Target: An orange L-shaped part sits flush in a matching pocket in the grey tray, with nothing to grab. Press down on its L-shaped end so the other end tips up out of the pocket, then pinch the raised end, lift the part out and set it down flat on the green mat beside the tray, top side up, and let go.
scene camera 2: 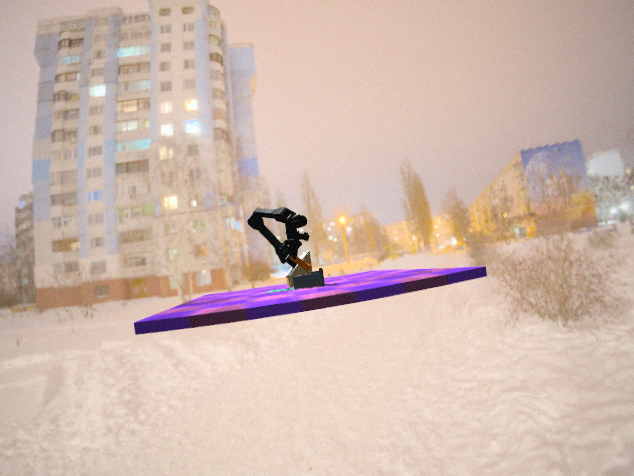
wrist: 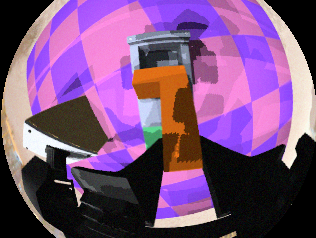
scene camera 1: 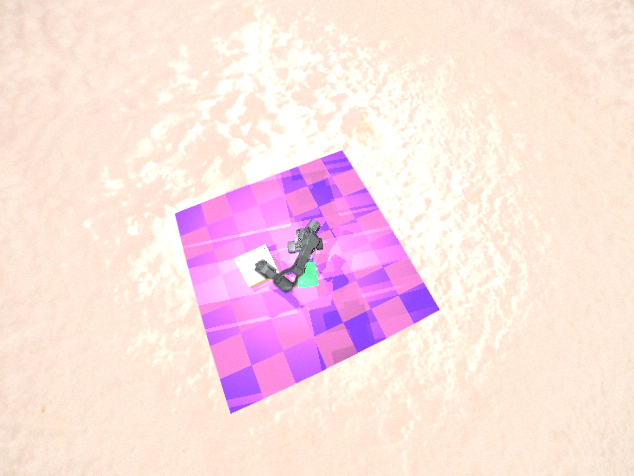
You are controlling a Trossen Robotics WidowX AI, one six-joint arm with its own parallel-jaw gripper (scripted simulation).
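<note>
An orange L-shaped part (wrist: 181, 142) is carried by the gripper (wrist: 180, 141).
</note>
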